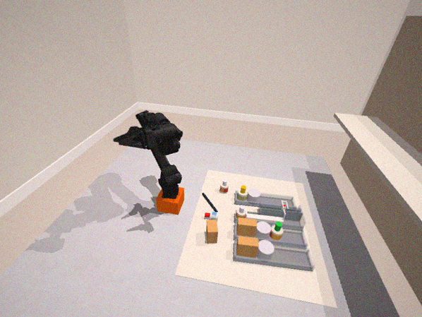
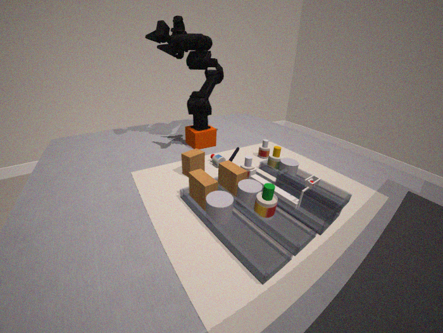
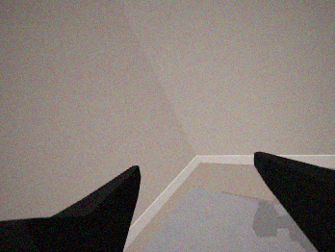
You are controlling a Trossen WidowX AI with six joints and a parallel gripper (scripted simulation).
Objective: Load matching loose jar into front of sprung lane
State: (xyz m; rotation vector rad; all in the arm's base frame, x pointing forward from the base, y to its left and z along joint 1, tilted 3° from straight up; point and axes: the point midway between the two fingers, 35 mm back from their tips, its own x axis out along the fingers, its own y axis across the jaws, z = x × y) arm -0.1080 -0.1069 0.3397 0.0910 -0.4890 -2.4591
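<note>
Right now my gripper tip is 47 cm short of the yellow-capped jar, 36 cm above it and 21 cm to the right of it. Round my gripper tip: narrow lane (61 cm ahead, 39 cm below, 10 cm to the left); then brown box (38 cm below, 33 cm ahead, 2 cm to the right); then dark stick (41 cm below, 31 cm ahead, 17 cm to the left).
</note>
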